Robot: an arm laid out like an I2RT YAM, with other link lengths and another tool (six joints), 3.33 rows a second.
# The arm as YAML. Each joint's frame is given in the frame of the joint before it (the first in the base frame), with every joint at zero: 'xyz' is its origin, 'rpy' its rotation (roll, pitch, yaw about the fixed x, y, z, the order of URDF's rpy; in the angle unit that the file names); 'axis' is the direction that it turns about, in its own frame. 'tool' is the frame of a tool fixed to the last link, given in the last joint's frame.
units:
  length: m
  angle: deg
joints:
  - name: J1
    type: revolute
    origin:
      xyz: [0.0, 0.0, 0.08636]
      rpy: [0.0, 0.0, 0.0]
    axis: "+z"
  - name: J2
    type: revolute
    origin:
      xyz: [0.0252, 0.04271, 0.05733]
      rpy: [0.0, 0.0, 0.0]
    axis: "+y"
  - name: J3
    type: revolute
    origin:
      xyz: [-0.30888, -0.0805, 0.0]
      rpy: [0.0, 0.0, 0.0]
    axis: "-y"
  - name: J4
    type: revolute
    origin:
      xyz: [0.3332, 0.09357, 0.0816]
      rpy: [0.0, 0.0, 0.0]
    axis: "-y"
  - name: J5
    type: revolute
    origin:
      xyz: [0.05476, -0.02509, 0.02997]
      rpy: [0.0, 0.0, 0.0]
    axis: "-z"
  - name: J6
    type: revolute
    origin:
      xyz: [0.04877, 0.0, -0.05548]
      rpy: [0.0, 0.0, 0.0]
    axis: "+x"
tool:
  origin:
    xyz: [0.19, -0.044, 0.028]
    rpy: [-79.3, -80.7, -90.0]
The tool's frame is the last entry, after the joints.
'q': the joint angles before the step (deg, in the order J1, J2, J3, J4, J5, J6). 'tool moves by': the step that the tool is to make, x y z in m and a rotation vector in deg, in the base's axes. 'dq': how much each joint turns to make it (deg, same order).
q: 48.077, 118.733, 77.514, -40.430, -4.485, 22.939
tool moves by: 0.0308, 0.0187, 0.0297, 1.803, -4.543, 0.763
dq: -0.262, -0.073, 4.578, -0.354, 1.942, -1.404
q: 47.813, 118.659, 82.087, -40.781, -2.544, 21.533
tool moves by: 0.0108, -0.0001, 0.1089, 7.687, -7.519, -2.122
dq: -0.438, -13.163, -1.310, -1.051, 0.871, 1.487
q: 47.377, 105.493, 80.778, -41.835, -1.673, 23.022
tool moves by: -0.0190, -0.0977, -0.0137, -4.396, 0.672, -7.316
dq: -4.659, -10.654, -14.155, -0.085, 3.424, 1.501
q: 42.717, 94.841, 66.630, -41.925, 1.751, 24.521
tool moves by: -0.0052, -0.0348, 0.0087, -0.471, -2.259, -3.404
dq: -1.584, -5.879, -5.265, 0.698, 2.380, 1.055
